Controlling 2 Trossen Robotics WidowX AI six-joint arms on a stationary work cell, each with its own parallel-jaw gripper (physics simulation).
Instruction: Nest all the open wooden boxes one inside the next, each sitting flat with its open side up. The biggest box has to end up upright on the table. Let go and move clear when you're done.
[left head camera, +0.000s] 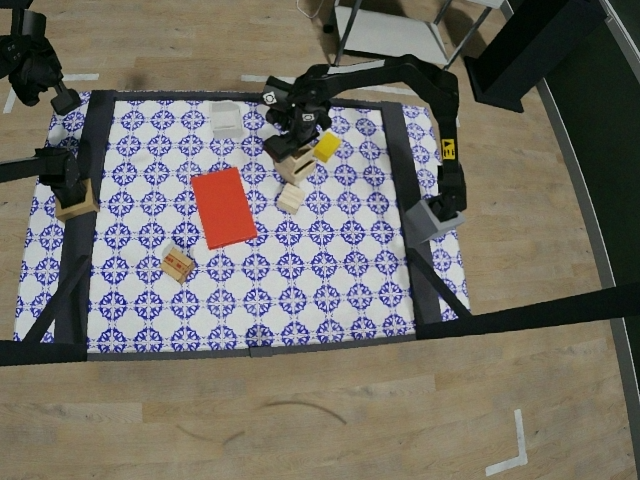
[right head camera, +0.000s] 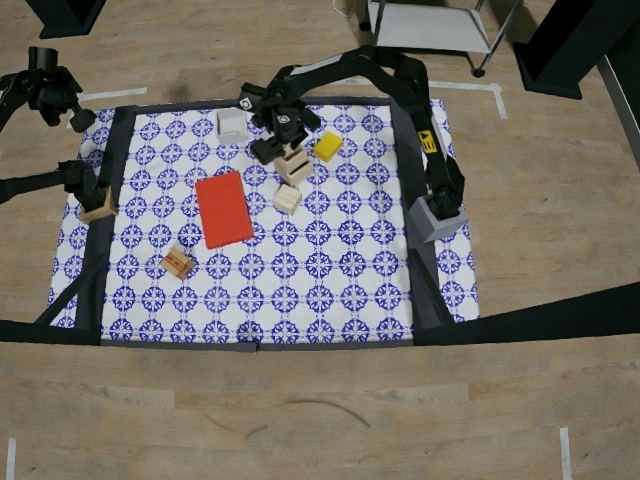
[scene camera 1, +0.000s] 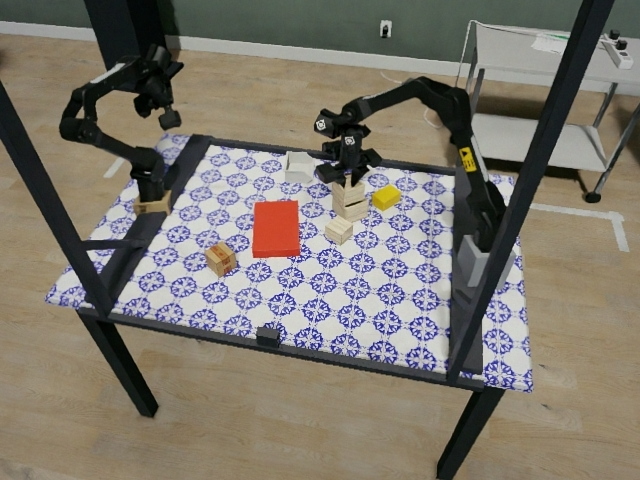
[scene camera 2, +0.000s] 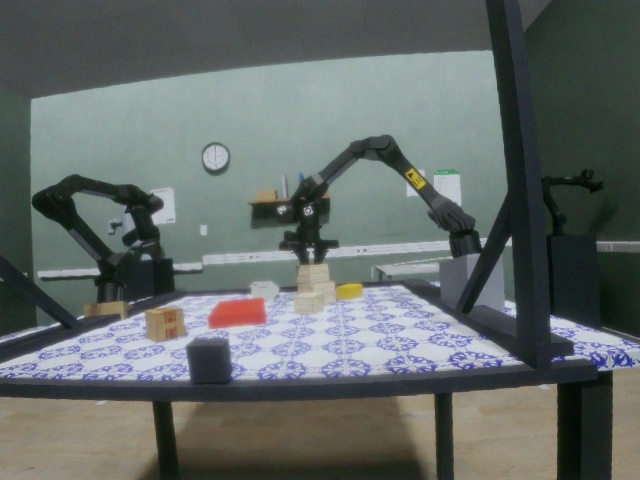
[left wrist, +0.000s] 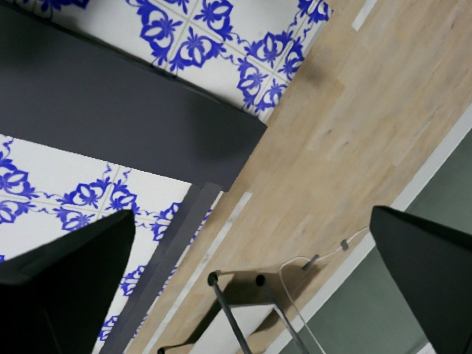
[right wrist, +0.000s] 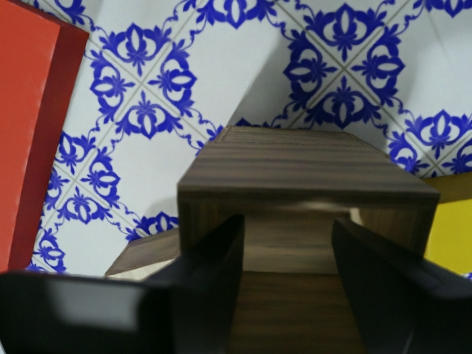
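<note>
My right gripper (scene camera 1: 352, 178) (scene camera 2: 310, 258) (right wrist: 288, 227) has its fingers inside the upper open wooden box (scene camera 1: 347, 193) (scene camera 2: 312, 272) (right wrist: 300, 160), apart and against its inner walls, holding it open side up. It sits over a lower wooden box (scene camera 1: 356, 210) (scene camera 2: 325, 293); a dark slit shows between them. How deep it sits is hidden. A smaller wooden box (left head camera: 290, 198) (right head camera: 287, 199) (scene camera 1: 339, 229) (scene camera 2: 308, 303) stands just in front; no opening shows on it. My left gripper (scene camera 1: 155, 111) (left wrist: 254, 219) is open and empty, high over the back left corner.
A red slab (left head camera: 223, 207) (scene camera 1: 276, 228) lies left of the boxes. A yellow block (left head camera: 327, 146) (scene camera 1: 386, 197) lies close at their right. A whitish tray (left head camera: 225, 119) (scene camera 1: 298, 167) stands at the back. A brown box with red markings (left head camera: 177, 264) (scene camera 1: 220, 258) stands at the front left.
</note>
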